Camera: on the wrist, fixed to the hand. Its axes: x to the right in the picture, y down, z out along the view.
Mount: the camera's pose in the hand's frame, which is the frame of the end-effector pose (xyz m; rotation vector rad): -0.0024 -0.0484 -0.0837 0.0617 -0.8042 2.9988
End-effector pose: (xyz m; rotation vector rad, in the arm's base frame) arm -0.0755 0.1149 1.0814 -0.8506 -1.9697 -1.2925
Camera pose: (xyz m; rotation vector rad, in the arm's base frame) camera -0.0996 0.0212 1.0809 -2.2591 0.5519 1.0441
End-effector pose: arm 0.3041 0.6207 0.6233 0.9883 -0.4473 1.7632
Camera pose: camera 0.3136 0.6970 0.5646 -0.0607 1.1288 -0.8804
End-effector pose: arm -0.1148 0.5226 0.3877 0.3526 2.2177 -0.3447
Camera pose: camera -0.1902 0.5080 0.4465 2.1328 -0.5953 0.8999
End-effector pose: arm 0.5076 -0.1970 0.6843 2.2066 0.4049 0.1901
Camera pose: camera 0.4716 -0.1083 0.6980 -0.6154 2.9425 -0.5657
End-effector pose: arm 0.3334 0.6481 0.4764 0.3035 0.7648 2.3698
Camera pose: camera 0.3267 0.6399 0.3803 -1.1212 0.3630 -0.6059
